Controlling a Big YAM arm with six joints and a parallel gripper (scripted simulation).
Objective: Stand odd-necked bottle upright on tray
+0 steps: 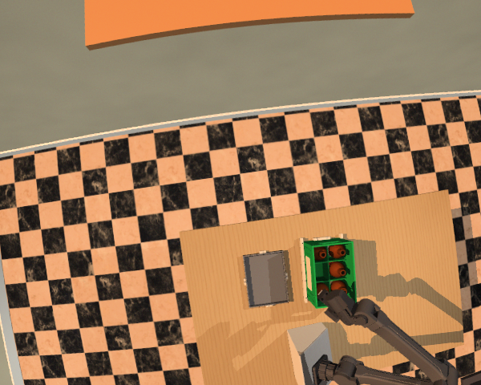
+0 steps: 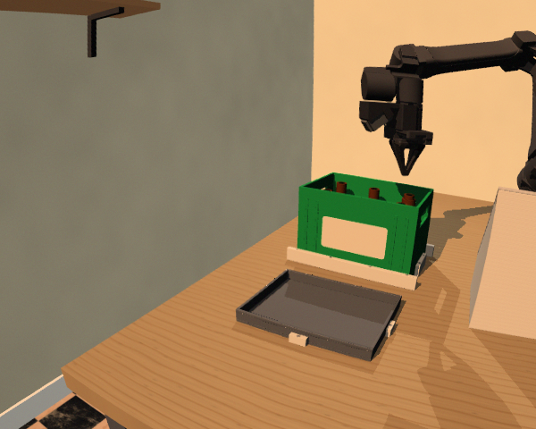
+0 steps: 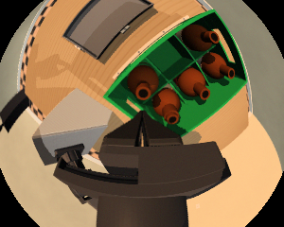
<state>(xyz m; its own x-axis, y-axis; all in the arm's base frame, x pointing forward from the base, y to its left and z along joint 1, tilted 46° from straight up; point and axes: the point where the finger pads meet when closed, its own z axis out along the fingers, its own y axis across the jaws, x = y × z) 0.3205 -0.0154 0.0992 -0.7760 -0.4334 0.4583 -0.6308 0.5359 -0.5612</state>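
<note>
My gripper is now 80 mm short of the green crate, 50 mm to the left of it and 150 mm above it. Also, from my hand: dark grey tray: 90 mm ahead, 230 mm to the left, 220 mm below.
</note>
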